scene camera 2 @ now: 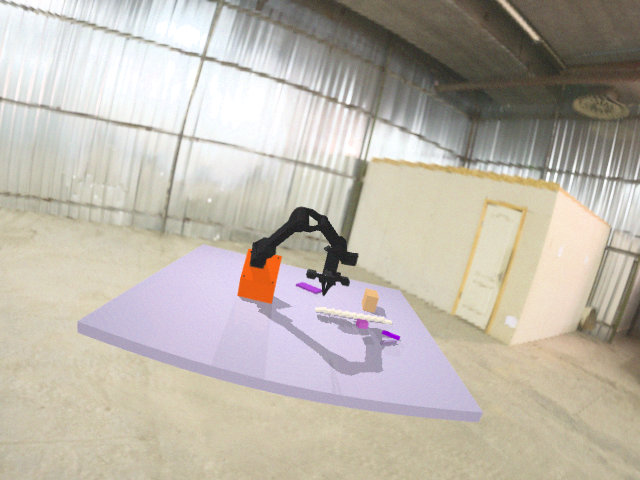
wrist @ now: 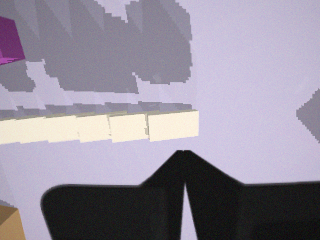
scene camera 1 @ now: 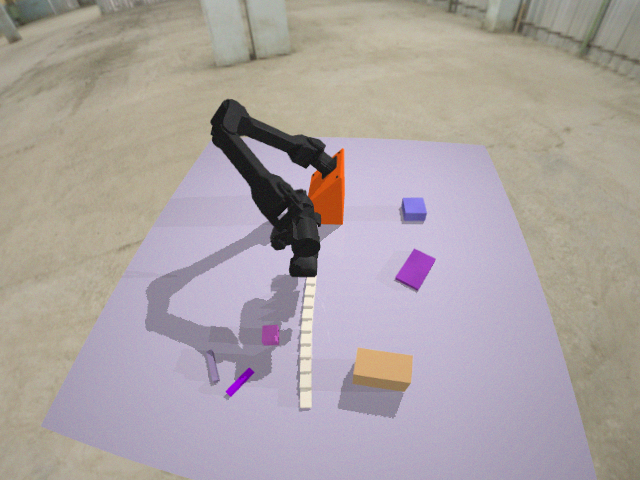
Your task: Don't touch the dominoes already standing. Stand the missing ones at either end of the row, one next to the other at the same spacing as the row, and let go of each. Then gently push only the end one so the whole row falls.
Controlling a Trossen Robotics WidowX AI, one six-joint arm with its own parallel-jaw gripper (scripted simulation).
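Observation:
Wrist view: my gripper is visible. The gripper is shut and holds nothing. Also present in the scene: a purple slab and a tan box.

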